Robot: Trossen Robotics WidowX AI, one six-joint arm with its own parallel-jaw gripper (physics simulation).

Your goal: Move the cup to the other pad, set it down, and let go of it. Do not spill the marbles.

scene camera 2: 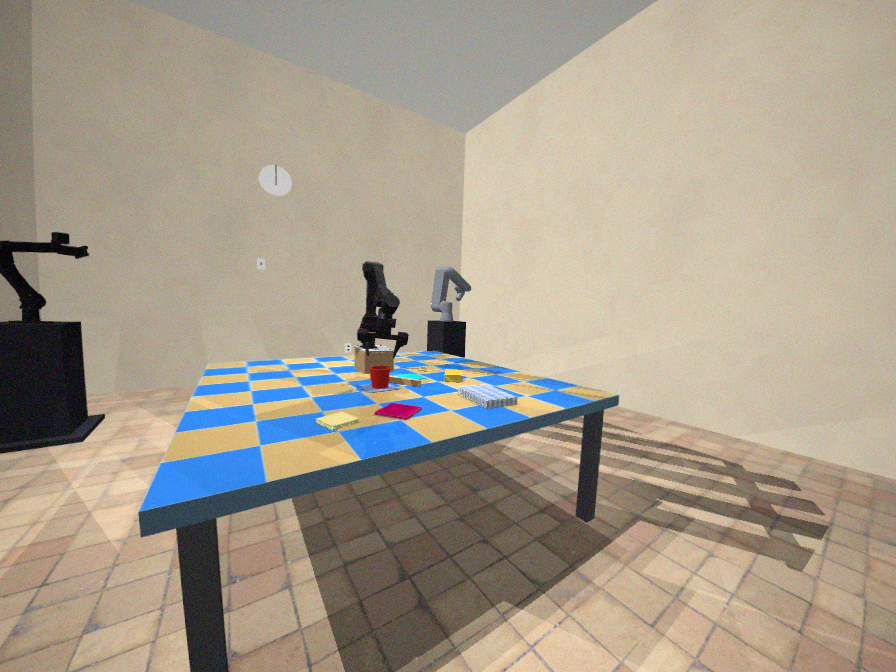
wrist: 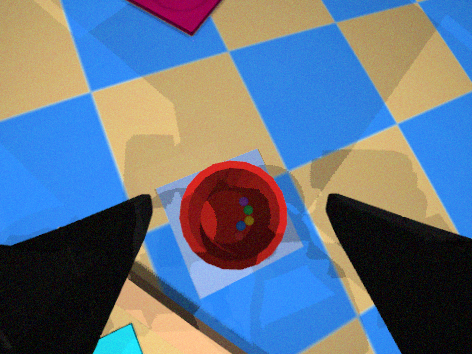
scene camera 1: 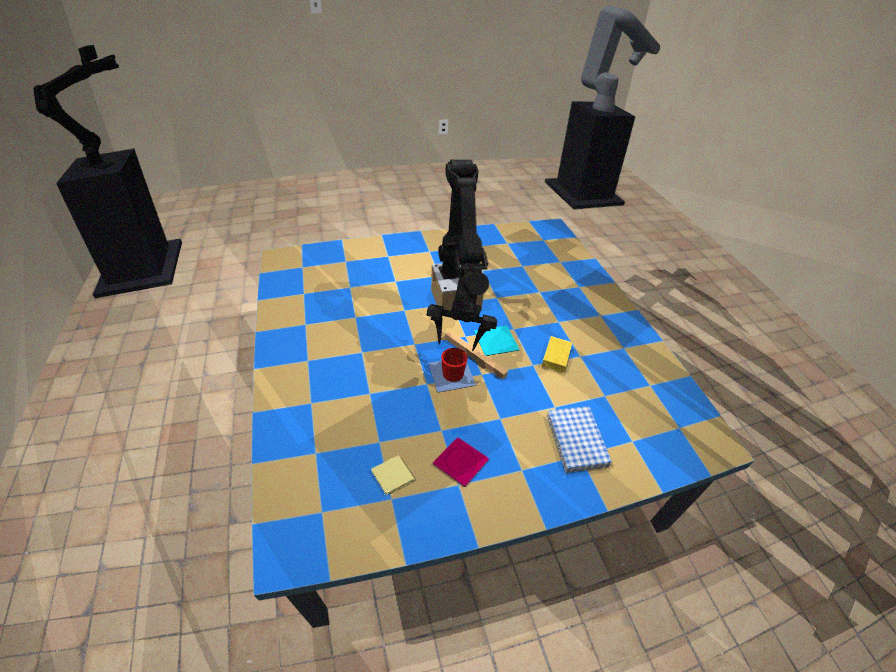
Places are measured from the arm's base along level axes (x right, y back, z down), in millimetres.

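Where they show: gripper, fingertip midpoint: (scene camera 2: 380,357) (wrist: 240,202) (scene camera 1: 455,347); arm's base, origin of the base link: (scene camera 1: 450,272).
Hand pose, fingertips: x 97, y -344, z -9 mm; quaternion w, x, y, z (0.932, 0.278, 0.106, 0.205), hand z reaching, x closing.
Things, the pixels of their top centre, and the offset from my fingertips. "spot": a spot on its surface instead.
- red cup, middle of its top: (wrist: 235,212) (scene camera 1: 454,357) (scene camera 2: 380,367) dx +0, dy +3, dz +40 mm
- magenta pad, middle of its top: (scene camera 1: 461,460) (scene camera 2: 398,409) dx +72, dy -276, dz +107 mm
- wooden bar, surface spot: (scene camera 1: 477,355) spot: dx -86, dy +39, dz +93 mm
- cyan square, surface spot: (scene camera 1: 497,340) spot: dx -177, dy +100, dz +112 mm
- yellow block, middle of its top: (scene camera 1: 558,350) (scene camera 2: 453,372) dx -327, dy -15, dz +85 mm
- checked cloth-like block, middle of its top: (scene camera 1: 579,435) (scene camera 2: 486,391) dx -242, dy -306, dz +90 mm
- pale yellow square, surface spot: (scene camera 1: 392,475) spot: dx +244, dy -272, dz +105 mm
A red cup (scene camera 1: 453,364) (scene camera 2: 379,376) (wrist: 233,215) stands upright on a pale blue-grey pad (scene camera 1: 442,385) (wrist: 204,282). Several small coloured marbles (wrist: 245,215) lie inside the cup in the wrist view. A magenta pad (scene camera 1: 461,461) (scene camera 2: 398,410) (wrist: 187,12) with a faint ring lies nearer the table's front edge. My gripper (scene camera 1: 456,345) (wrist: 240,202) is open and empty, pointing down above the cup. In the wrist view its fingertips are on either side of the cup, with gaps on both sides.
A wooden bar (scene camera 1: 477,355) lies beside the cup, near a cyan square (scene camera 1: 497,340). A yellow block (scene camera 1: 557,353), a checked cloth-like block (scene camera 1: 578,439) and a pale yellow square (scene camera 1: 392,475) lie on the table. A box (scene camera 1: 442,287) (scene camera 2: 373,360) stands by the arm's base.
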